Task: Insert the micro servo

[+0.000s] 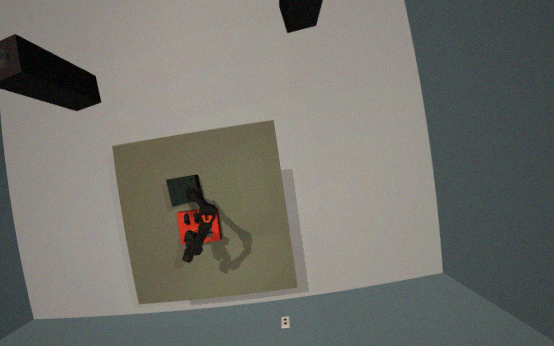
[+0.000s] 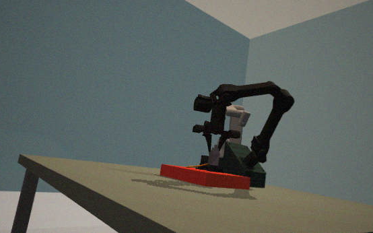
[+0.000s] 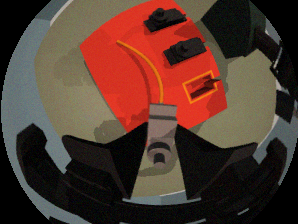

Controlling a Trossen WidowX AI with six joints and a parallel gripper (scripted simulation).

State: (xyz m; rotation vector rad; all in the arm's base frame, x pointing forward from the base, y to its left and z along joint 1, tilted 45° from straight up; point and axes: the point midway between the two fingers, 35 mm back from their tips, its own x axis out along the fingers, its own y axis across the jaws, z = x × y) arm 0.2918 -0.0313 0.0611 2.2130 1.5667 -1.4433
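Now: the red deck 80 mm to the right of my gripper tip and 100 mm below it.
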